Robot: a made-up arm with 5 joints. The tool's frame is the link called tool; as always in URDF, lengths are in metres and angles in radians.
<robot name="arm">
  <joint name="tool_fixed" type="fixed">
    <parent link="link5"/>
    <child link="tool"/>
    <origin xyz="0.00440 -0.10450 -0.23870"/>
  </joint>
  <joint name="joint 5" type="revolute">
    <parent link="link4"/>
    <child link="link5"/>
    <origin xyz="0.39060 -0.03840 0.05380"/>
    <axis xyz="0 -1 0"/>
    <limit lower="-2.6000" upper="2.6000" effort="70" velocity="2"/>
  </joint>
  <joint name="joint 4" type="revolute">
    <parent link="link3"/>
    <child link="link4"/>
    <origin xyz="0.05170 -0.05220 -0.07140"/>
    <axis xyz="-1 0 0"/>
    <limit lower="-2.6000" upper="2.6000" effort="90" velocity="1.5"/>
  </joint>
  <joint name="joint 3" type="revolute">
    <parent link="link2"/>
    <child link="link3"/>
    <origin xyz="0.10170 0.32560 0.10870"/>
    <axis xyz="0 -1 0"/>
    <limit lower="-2.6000" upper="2.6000" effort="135" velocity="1.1"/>
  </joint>
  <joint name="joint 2" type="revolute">
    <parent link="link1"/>
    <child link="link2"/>
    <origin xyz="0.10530 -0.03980 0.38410"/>
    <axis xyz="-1 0 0"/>
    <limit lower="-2.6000" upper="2.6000" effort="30" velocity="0.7"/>
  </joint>
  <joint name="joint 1" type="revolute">
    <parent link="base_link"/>
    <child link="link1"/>
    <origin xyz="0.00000 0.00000 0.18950"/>
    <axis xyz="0 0 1"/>
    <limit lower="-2.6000" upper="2.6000" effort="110" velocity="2.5"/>
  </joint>
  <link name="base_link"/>
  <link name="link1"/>
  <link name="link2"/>
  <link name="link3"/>
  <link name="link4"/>
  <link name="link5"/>
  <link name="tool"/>
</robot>
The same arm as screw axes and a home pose.
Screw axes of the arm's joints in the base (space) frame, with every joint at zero. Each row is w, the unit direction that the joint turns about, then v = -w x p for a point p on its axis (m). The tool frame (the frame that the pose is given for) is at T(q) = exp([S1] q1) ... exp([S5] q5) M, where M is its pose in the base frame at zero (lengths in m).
S1: w 0 0 1 v 0 0 0
S2: w -1 0 0 v 0 -0.5736 -0.0398
S3: w 0 -1 0 v 0.6823 0 -0.207
S4: w -1 0 0 v 0 -0.6109 0.2336
S5: w 0 -1 0 v 0.6647 0 -0.6493
M: xyz 0.6537 0.0907 0.426 (m) rpy 0 0 0 (deg, as in URDF)
Joint limits (deg, base to tool): -148.97..148.97 -148.97..148.97 -148.97..148.97 -148.97..148.97 -148.97..148.97

